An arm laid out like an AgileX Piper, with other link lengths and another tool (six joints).
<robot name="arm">
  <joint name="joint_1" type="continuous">
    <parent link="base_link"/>
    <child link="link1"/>
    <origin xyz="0 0 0.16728" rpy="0 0 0"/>
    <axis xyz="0 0 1"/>
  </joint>
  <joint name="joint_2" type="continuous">
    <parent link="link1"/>
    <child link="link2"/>
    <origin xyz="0 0 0" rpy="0 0 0"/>
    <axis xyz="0 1 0"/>
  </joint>
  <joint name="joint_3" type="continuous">
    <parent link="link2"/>
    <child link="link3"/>
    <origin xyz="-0.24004 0 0.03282" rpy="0 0 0"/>
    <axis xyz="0 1 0"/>
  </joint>
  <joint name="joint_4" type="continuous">
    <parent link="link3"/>
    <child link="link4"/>
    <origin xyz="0.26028 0 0.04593" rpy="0 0 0"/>
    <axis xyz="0.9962 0 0.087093"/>
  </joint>
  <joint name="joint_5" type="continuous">
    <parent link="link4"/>
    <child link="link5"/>
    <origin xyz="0 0 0" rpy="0 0 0"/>
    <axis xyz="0 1 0"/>
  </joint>
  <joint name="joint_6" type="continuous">
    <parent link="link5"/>
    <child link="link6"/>
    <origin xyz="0.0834 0 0.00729" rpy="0 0 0"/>
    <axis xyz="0.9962 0 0.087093"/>
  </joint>
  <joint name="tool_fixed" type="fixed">
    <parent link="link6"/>
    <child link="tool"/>
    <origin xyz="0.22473 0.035 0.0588" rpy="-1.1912 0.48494 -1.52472"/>
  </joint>
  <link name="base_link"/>
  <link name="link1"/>
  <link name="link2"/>
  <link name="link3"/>
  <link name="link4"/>
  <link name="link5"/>
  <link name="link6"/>
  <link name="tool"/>
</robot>
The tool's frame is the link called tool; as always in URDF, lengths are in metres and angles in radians. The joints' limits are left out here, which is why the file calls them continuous.
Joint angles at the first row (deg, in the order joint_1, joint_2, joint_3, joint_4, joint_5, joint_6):
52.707, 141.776, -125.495, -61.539, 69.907, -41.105
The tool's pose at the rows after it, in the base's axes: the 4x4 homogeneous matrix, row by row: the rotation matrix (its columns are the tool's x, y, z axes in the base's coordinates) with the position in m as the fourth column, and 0 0 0 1 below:
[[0.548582, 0.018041, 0.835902, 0.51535], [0.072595, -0.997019, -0.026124, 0.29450], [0.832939, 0.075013, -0.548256, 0.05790], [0, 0, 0, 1]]
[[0.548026, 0.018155, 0.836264, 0.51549], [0.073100, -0.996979, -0.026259, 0.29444], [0.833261, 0.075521, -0.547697, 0.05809], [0, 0, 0, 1]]
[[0.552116, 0.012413, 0.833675, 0.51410], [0.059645, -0.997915, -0.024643, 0.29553], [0.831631, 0.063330, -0.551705, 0.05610], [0, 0, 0, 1]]
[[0.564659, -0.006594, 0.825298, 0.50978], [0.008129, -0.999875, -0.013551, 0.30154], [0.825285, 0.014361, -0.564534, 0.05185], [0, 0, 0, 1]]
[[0.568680, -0.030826, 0.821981, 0.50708], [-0.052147, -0.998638, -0.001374, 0.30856], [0.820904, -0.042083, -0.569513, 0.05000], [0, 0, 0, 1]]
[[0.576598, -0.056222, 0.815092, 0.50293], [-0.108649, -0.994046, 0.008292, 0.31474], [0.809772, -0.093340, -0.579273, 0.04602], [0, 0, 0, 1]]
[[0.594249, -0.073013, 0.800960, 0.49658], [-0.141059, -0.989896, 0.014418, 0.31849], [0.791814, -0.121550, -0.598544, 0.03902], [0, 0, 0, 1]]
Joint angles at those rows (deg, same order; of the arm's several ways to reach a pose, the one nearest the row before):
52.707, 141.776, -125.497, -61.551, 69.887, -41.426
52.708, 141.776, -125.496, -61.600, 69.887, -41.425
52.708, 141.776, -125.496, -61.087, 69.887, -40.939
52.707, 141.774, -126.092, -59.043, 69.886, -39.544
52.707, 141.775, -126.827, -57.316, 69.834, -37.506
52.707, 141.775, -127.264, -55.418, 69.825, -35.581
52.707, 141.775, -127.256, -53.420, 69.882, -34.838

